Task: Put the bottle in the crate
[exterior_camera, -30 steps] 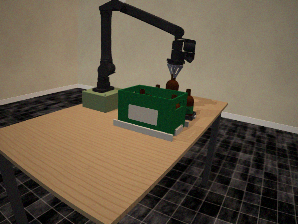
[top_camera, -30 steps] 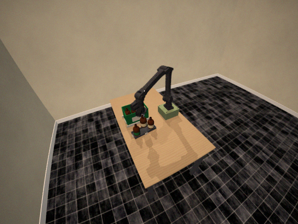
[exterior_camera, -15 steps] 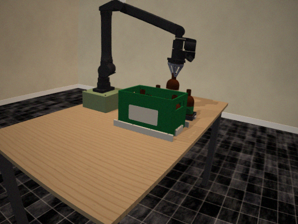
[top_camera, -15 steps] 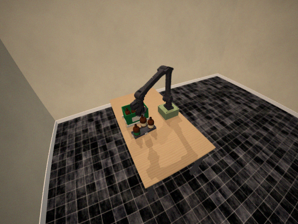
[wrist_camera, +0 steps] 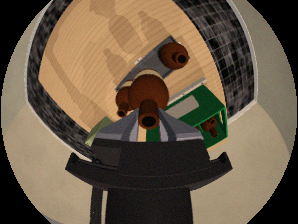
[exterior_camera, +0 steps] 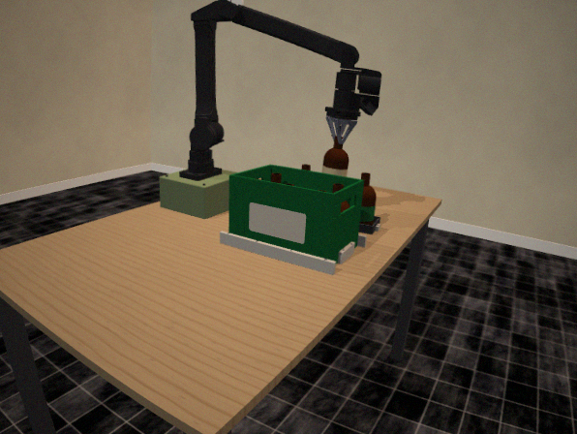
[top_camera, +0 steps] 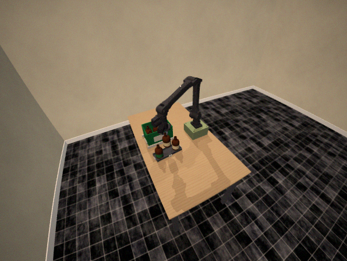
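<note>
My gripper is now 6 cm above the brown bottle. Also, from my hand: green crate: 1 cm ahead, 24 cm to the right, 16 cm below; dark tray: 23 cm below.
</note>
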